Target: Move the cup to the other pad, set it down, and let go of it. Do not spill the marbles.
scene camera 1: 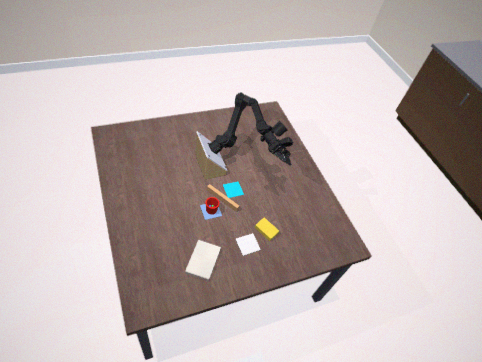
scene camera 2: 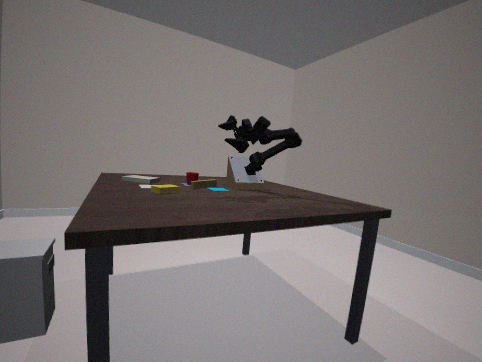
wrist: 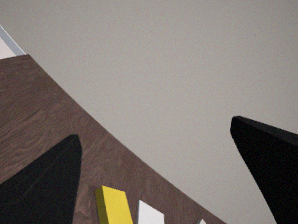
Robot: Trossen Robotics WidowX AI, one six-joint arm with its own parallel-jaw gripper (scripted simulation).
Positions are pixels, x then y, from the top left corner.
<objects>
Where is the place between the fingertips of my gripper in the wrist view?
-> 159, 134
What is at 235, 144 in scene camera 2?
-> My gripper.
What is my gripper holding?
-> Nothing.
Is my gripper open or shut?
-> Open.
</objects>
